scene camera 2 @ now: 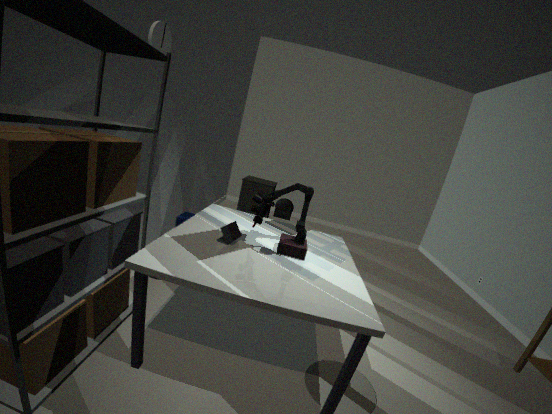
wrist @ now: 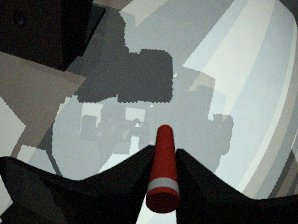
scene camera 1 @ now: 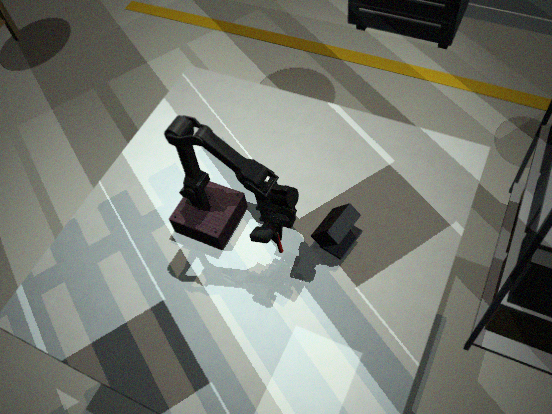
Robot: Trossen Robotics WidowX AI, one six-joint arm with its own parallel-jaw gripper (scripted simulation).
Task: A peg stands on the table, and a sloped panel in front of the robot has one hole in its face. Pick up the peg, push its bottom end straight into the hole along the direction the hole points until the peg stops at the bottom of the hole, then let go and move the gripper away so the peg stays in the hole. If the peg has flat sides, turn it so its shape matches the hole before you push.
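Note:
A sloped dark panel is present in the scene. A red peg is held by my gripper, which is also visible in the wrist view.

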